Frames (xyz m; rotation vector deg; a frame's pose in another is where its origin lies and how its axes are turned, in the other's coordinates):
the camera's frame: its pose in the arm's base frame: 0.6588 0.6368 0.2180 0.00 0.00 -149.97
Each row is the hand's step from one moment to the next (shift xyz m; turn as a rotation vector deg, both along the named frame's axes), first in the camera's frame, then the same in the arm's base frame.
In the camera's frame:
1: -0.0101 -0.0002 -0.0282 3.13 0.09 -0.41
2: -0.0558 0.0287 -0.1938 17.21 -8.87 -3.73
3: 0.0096 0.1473 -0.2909 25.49 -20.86 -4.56
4: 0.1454 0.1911 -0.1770 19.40 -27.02 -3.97
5: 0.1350 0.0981 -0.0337 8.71 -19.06 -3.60
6: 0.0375 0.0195 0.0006 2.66 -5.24 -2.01
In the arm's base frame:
1: 0.0086 0.0052 -0.0282 -2.66 -1.64 -0.41
2: 0.0627 0.0031 -0.1938 -19.34 -0.93 -3.73
3: 0.0654 -0.1323 -0.2909 -32.51 5.30 -4.56
4: -0.0302 -0.2382 -0.1770 -30.32 13.68 -3.97
5: -0.0678 -0.1525 -0.0337 -17.08 12.14 -3.60
6: -0.0227 -0.0356 0.0006 -4.93 3.21 -2.01

